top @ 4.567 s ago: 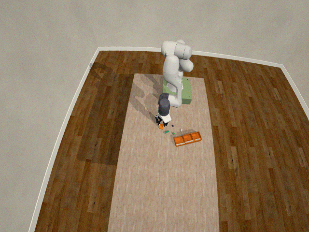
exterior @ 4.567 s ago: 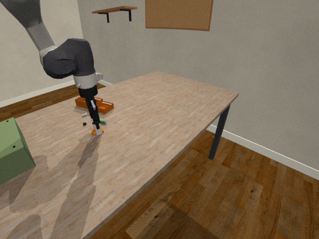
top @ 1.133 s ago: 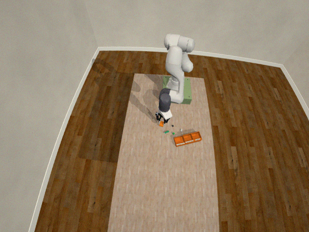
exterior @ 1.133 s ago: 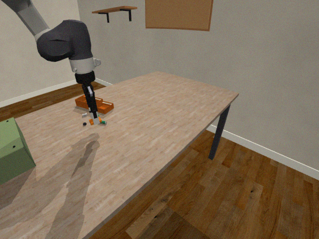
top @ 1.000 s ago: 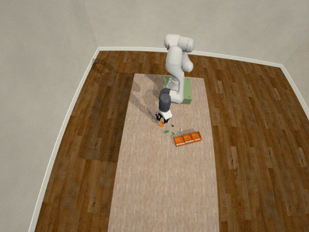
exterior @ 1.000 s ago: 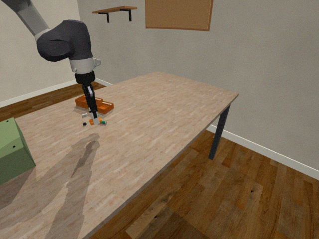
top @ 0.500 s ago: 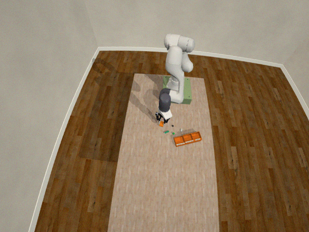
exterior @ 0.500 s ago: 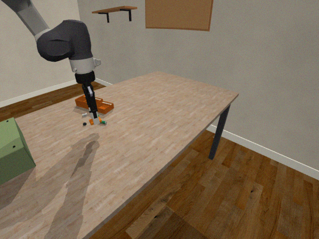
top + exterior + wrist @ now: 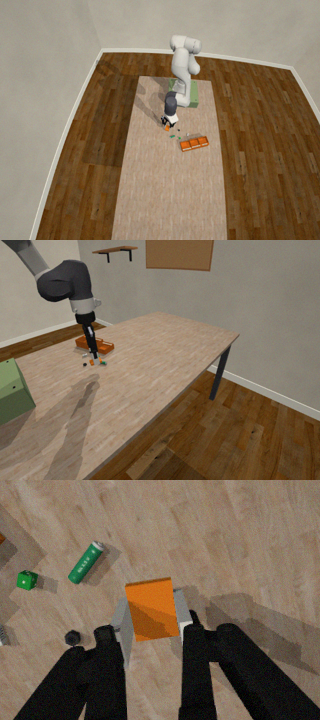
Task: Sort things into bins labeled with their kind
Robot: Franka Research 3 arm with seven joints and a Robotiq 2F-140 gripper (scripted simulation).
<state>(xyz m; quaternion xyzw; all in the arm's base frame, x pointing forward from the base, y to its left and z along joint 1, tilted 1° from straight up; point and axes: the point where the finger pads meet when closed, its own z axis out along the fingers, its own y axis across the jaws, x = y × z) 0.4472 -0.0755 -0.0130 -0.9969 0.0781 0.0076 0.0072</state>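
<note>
The orange block lies 3 cm below my hand. Also, from my hand: small green cube (13 cm to the left, 9 cm below, 5 cm ahead); then small black piece (11 cm to the left, 9 cm below, 3 cm behind); then green battery (9 cm below, 6 cm to the left, 5 cm ahead).
</note>
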